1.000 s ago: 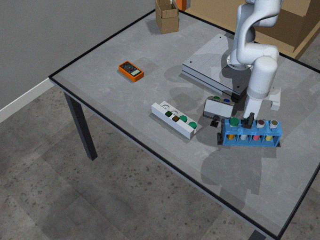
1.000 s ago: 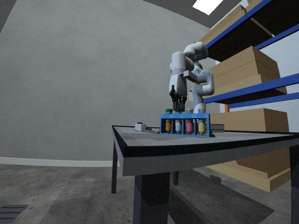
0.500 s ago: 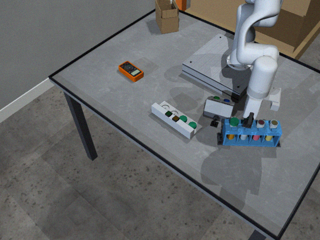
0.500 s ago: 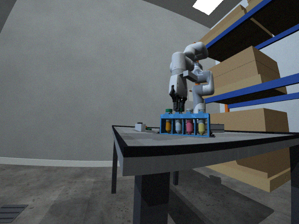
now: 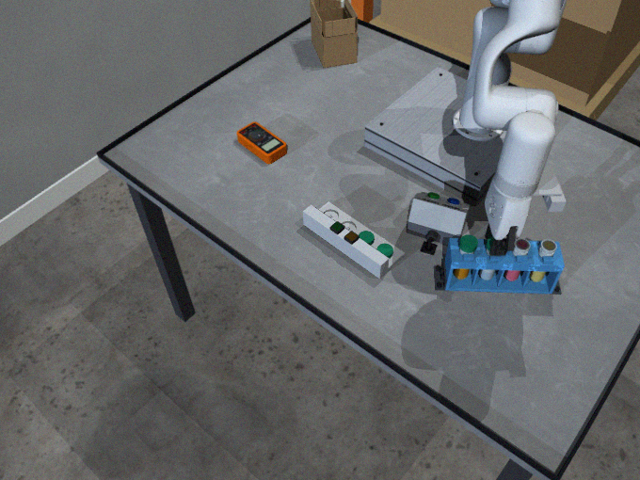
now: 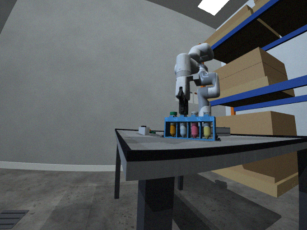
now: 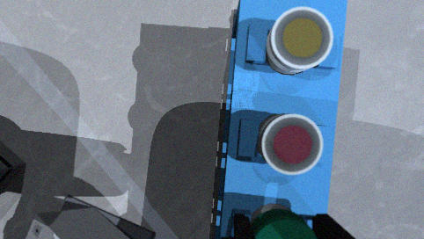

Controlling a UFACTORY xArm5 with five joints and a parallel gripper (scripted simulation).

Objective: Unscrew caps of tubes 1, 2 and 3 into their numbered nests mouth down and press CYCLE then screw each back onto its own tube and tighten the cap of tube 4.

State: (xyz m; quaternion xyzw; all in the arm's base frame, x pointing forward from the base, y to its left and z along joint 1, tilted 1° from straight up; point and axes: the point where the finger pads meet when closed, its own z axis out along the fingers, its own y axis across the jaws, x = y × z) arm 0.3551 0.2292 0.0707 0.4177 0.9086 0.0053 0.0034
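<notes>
My gripper is now 20 mm above the threaded neck. Round my hand: green key 190 mm to the right, 80 mm behind, 60 mm below; then blue key 140 mm to the right, 90 mm behind, 60 mm below; then key housing 160 mm to the right, 80 mm below, 70 mm behind.
</notes>
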